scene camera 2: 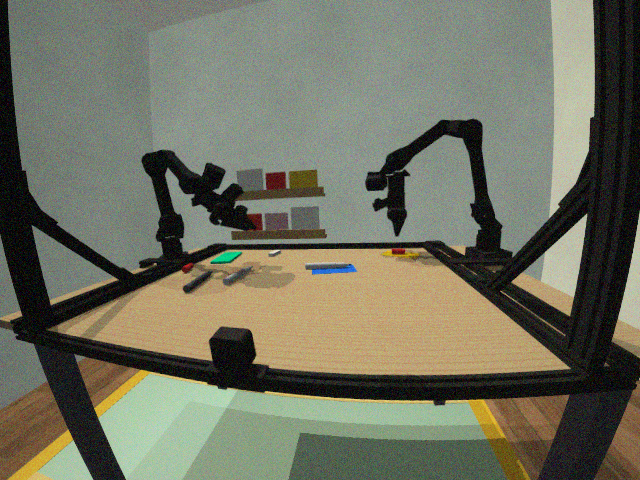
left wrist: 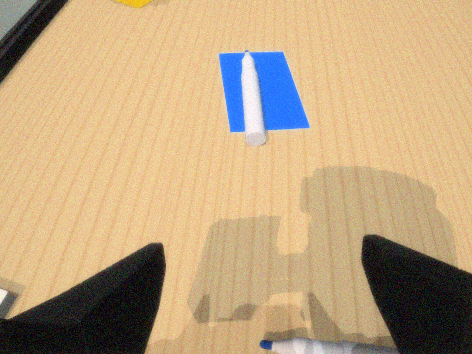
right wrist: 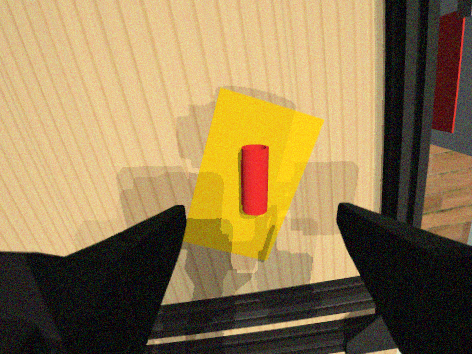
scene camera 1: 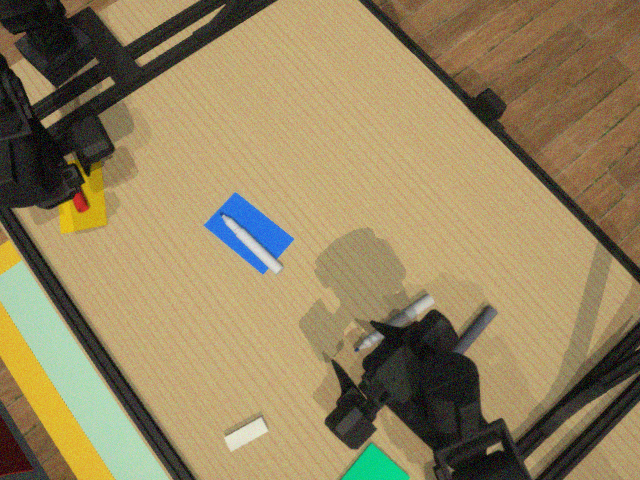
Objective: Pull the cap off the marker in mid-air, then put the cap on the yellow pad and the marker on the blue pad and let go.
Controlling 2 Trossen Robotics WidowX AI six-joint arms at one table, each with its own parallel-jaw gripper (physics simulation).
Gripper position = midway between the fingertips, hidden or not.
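Observation:
My left gripper point(scene camera 1: 352, 341) is visible also in the left wrist view point(left wrist: 263, 252) and in scene camera 2 point(scene camera 2: 252, 229). My right gripper point(scene camera 1: 65, 184) is visible also in the right wrist view point(right wrist: 260, 213) and in scene camera 2 point(scene camera 2: 396, 234). A white marker point(scene camera 1: 251, 243) appears also in the left wrist view point(left wrist: 255, 135); in the right wrist view the white marker is out of frame.

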